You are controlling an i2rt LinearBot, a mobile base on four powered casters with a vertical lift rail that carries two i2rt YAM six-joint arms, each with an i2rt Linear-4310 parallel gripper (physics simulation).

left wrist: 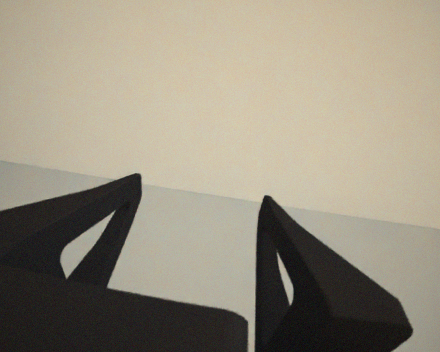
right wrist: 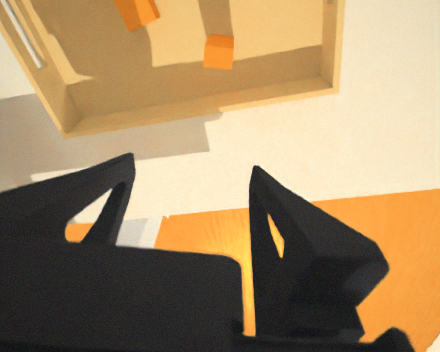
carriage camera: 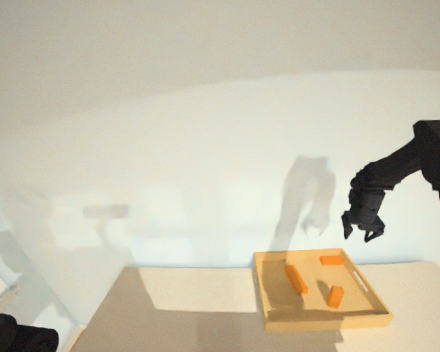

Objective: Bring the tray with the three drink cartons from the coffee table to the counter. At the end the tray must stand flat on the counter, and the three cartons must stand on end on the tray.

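Frame: origin at the left arm's base, x down, y right, z back, level; millimetres.
Where they show: left gripper, between the fingertips: (left wrist: pixel 201 194); right gripper, between the fingertips: (right wrist: pixel 193 169) (carriage camera: pixel 355 240).
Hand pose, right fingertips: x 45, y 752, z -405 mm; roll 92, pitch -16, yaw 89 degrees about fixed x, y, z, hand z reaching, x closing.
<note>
After its pixels a point has its place.
The tan tray (carriage camera: pixel 325 322) @(z -305, x 373, y 665 mm) (right wrist: pixel 150 115) @(z -314, x 378, y 607 mm) lies flat on the pale coffee table (carriage camera: pixel 200 290) @(z -474, x 435, y 134 mm) (right wrist: pixel 300 145) @(z -176, x 435, y 889 mm). One orange carton (carriage camera: pixel 296 279) @(z -507, x 397, y 620 mm) (right wrist: pixel 137 13) @(z -471, x 397, y 634 mm) lies on its side in the tray's left half. A second carton (carriage camera: pixel 331 260) @(z -619, x 404, y 851 mm) lies at the back right. A third carton (carriage camera: pixel 335 297) @(z -391, x 357, y 744 mm) (right wrist: pixel 218 52) @(z -410, x 318, y 754 mm) appears to stand on end near the front wall. My right gripper (carriage camera: pixel 357 239) @(z -405, x 45, y 752 mm) (right wrist: pixel 193 169) @(z -405, x 45, y 752 mm) is partly open and empty, above and apart from the tray. My left gripper (left wrist: pixel 201 194) @(z -26, x -447, y 2 mm) is partly open and empty, facing a wall. The counter does not show.
A pale wall (carriage camera: pixel 200 150) @(z -651, x -247, y 190 mm) rises behind the table. Part of my left arm (carriage camera: pixel 30 340) @(z -25, x -144, y 32 mm) shows at the lower left of the carriage view. The orange floor (right wrist: pixel 400 240) @(z 1361, x 1345, y 1875 mm) shows beyond the table edge in the right wrist view. Arm shadows fall on the wall and tray.
</note>
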